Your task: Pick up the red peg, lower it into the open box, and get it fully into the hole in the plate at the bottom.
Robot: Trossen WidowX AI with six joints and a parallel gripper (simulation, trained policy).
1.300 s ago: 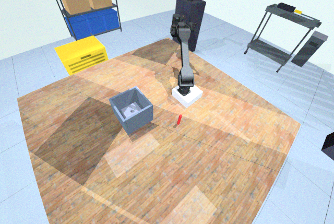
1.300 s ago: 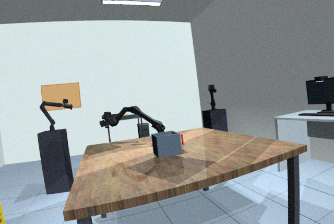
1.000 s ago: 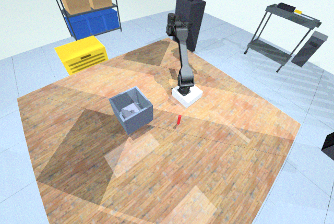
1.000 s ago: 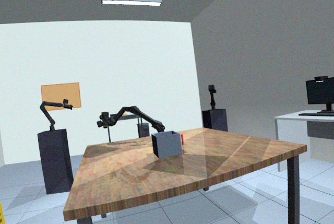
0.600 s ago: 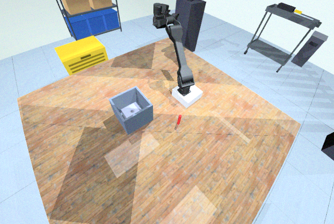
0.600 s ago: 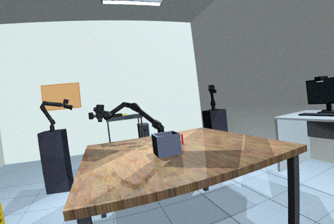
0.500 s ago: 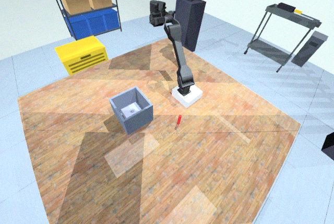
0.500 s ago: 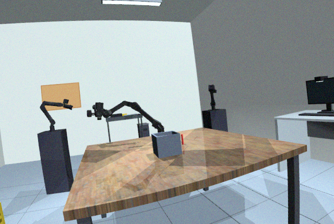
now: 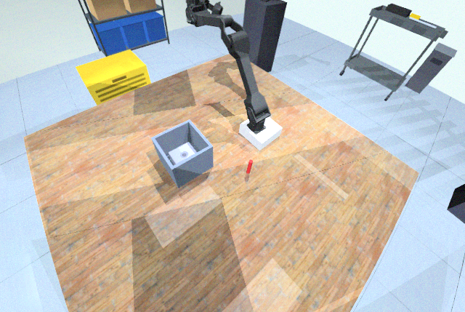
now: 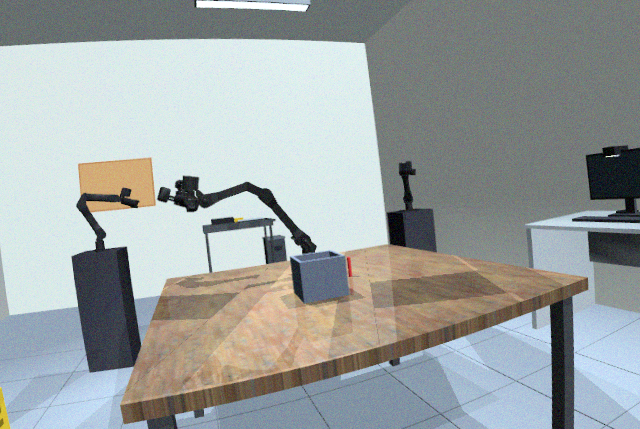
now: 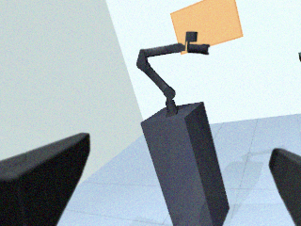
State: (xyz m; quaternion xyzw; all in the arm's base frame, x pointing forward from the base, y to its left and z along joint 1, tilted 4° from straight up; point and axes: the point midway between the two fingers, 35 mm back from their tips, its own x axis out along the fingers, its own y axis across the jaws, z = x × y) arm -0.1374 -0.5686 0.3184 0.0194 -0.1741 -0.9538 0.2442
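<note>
The red peg is 30 cm ahead of my gripper tip, 70 cm to the left of it and 37 cm below it.
</note>
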